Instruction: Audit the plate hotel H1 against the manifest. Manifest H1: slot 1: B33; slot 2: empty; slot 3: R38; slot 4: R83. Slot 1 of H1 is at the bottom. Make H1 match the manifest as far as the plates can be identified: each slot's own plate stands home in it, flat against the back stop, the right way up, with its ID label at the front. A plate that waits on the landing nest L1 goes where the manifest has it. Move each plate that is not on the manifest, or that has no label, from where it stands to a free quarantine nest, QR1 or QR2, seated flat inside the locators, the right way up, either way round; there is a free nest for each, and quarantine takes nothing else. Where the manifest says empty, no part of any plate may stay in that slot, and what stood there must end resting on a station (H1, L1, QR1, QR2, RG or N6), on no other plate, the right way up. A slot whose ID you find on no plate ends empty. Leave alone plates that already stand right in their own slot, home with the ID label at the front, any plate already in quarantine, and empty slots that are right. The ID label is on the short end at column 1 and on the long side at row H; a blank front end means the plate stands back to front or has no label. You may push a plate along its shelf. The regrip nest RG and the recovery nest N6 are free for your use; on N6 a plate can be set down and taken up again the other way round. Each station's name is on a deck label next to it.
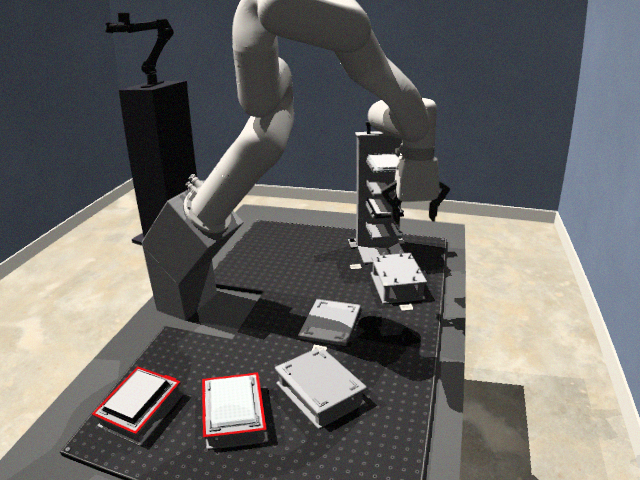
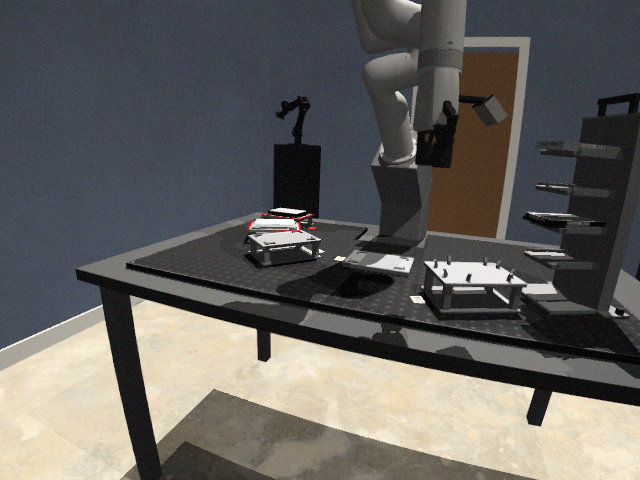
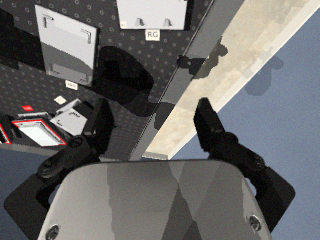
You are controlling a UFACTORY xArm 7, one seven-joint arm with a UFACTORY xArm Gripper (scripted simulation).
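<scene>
You'd see my gripper in image 1, and it's there in image 3 as well. Besides my gripper, the pictures show a plate hotel H1.
</scene>
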